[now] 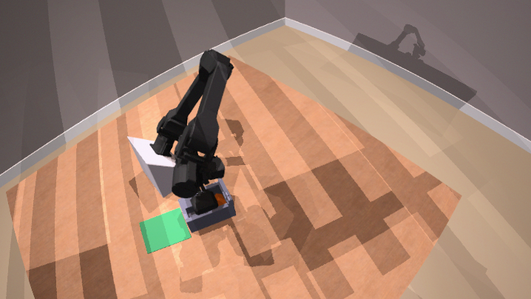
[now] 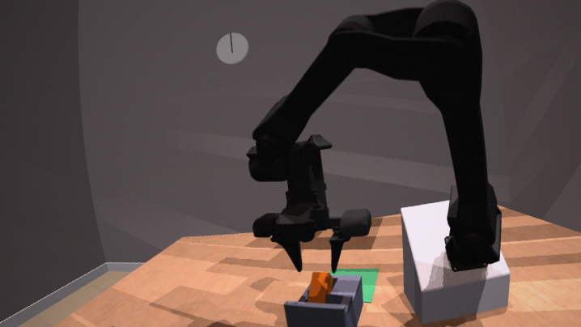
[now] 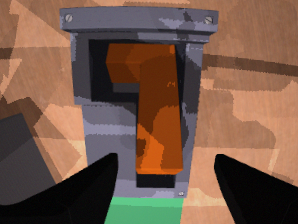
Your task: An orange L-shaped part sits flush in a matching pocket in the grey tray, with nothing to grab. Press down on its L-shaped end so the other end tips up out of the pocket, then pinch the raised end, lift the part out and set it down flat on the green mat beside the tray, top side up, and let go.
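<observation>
My gripper tip is 60 mm above the orange L-shaped part, 40 mm to the right of it and 10 mm past it. Also, from my gripper tip: green mat 140 mm to the right, 120 mm below, 50 mm behind.
</observation>
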